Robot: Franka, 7 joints.
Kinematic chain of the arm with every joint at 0, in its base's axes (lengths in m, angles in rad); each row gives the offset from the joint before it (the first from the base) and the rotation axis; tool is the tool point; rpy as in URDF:
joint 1: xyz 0 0 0.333 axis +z
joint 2: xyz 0 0 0 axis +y
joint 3: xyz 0 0 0.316 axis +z
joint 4: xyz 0.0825 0 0 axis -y
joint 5: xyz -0.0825 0 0.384 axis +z
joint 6: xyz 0 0 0 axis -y
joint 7: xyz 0.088 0 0 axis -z
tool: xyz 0 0 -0.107 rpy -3.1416 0 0
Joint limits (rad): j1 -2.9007..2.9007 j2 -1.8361..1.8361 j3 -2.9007..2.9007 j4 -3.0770..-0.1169 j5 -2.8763..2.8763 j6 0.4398..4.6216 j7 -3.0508..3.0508
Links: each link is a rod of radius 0.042 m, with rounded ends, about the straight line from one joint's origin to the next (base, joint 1, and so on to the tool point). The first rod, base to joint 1, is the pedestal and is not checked.
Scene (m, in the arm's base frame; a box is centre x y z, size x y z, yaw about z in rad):
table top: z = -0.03
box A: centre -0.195 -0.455 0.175 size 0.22 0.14 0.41 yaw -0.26
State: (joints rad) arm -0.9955 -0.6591 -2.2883 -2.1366 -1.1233 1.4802 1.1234
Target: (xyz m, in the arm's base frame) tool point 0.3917 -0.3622 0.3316
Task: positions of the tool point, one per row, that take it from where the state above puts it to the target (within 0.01 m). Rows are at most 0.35 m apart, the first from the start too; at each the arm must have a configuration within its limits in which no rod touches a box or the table.
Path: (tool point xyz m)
1: -0.5410 -0.0420 0.2631
2: -0.5184 -0.2605 0.3797
3: -0.3839 -0.4495 0.5010
4: -0.0948 -0.5528 0.5089
5: 0.1910 -0.5147 0.4469
6: 0.3917 -0.3622 0.3316

